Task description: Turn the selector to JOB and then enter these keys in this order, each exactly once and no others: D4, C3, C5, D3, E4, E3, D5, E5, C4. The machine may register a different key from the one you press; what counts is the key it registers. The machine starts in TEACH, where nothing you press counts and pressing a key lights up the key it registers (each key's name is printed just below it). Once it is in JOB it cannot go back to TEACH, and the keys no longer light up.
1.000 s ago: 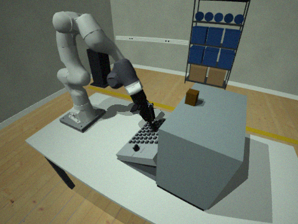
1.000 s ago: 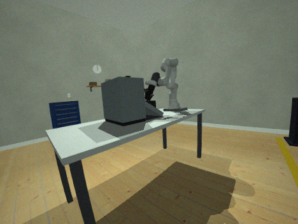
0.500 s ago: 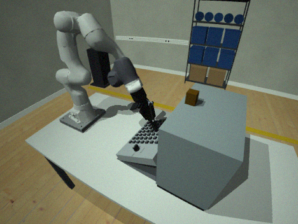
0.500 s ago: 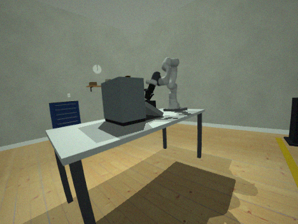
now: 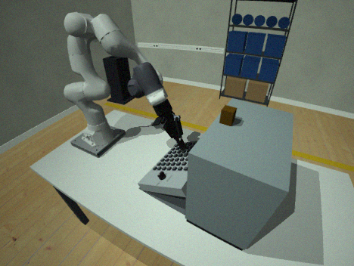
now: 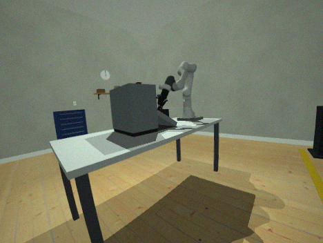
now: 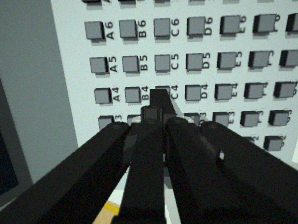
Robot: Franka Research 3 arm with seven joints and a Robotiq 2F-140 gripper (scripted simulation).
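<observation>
My gripper is now 3 cm short of the key and 6 cm above it. From my hand the other things lie so: selector knob 2 cm behind, 16 cm to the right, 7 cm below.
</observation>
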